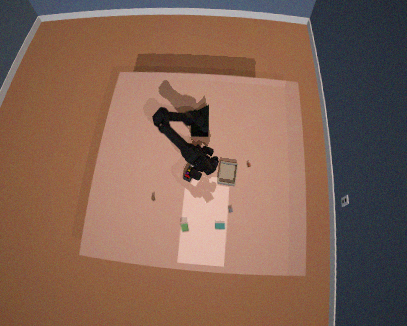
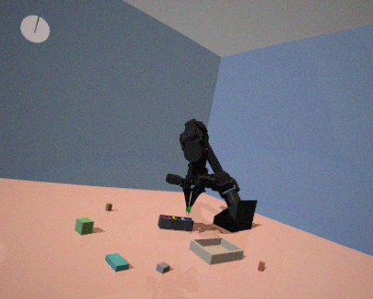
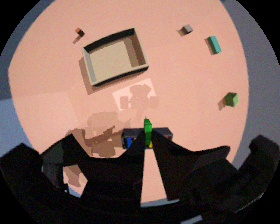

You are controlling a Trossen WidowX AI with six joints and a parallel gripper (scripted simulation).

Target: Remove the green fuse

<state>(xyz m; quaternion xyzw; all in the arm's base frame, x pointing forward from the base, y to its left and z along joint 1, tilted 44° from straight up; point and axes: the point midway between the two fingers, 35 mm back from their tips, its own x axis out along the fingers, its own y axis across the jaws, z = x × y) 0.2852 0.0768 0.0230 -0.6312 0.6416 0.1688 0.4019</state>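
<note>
Now: gripper tip 2 cm past the grey tray, 15 cm to the right of it and 10 cm above it. From my gripper tip the other things lie so: small grey cube: 19 cm ahead, 19 cm to the left, 10 cm below; then teal block: 29 cm ahead, 14 cm to the left, 10 cm below; then green fuse: 1 cm below.
</note>
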